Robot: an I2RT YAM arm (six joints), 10 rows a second.
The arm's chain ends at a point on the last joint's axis. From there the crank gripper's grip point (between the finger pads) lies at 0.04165 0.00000 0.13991 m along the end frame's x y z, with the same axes.
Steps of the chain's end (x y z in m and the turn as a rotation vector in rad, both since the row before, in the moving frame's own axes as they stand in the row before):
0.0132, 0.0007, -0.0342, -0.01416, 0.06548, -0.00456
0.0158, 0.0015, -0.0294, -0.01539, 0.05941, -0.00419
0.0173, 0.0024, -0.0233, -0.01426, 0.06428, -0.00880
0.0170, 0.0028, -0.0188, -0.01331, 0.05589, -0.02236
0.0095, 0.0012, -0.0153, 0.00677, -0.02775, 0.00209
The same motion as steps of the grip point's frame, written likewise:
0.0223, 0.0024, -0.0372, -0.01416, 0.06548, -0.00456
0.0240, 0.0034, -0.0321, -0.01539, 0.05941, -0.00419
0.0262, 0.0040, -0.0263, -0.01426, 0.06428, -0.00880
0.0248, 0.0036, -0.0214, -0.01331, 0.05589, -0.02236
0.0056, 0.0003, -0.0142, 0.00677, -0.02775, 0.00209

